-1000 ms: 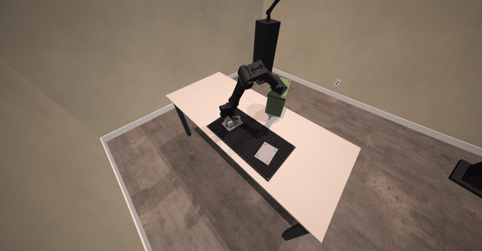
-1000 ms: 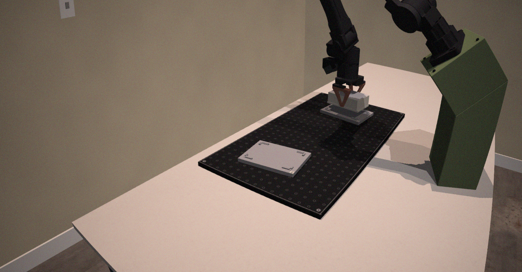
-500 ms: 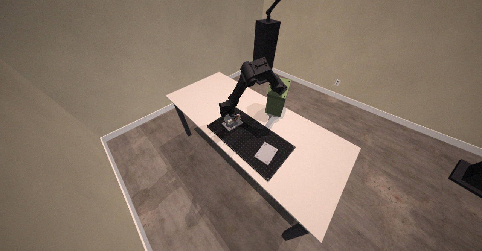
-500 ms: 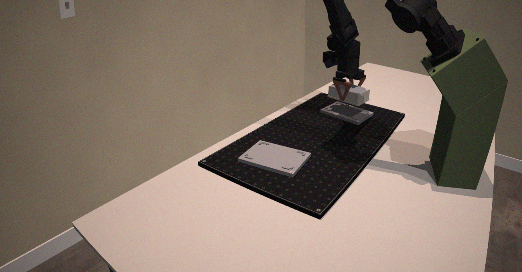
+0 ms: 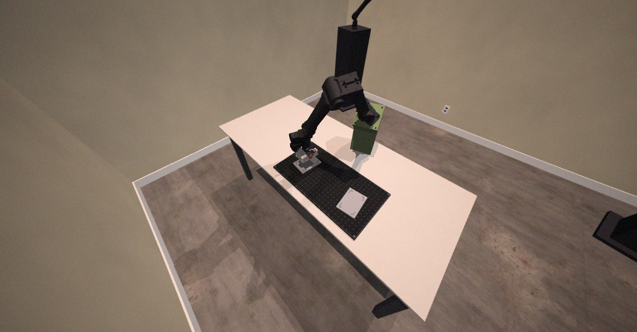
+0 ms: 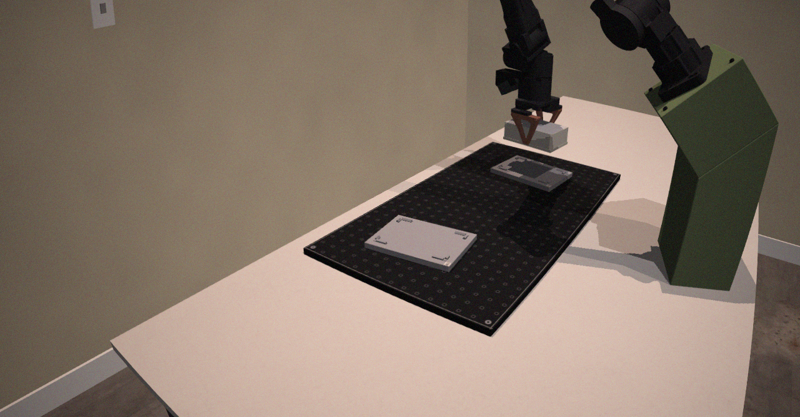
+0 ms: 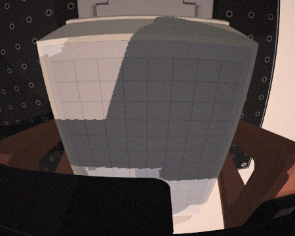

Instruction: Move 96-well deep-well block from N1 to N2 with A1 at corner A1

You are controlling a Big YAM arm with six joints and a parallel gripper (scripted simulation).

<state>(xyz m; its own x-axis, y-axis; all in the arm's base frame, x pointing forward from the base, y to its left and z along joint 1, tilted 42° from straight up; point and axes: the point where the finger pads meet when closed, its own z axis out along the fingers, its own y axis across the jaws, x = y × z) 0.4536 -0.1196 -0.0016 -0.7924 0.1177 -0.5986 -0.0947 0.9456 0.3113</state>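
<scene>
The plate nest N2 is 410 mm to the left of my hand, 90 mm below it and 70 mm behind it. Round my hand: 96-well deep-well block: 10 mm above; then plate nest N1: 90 mm below.
</scene>
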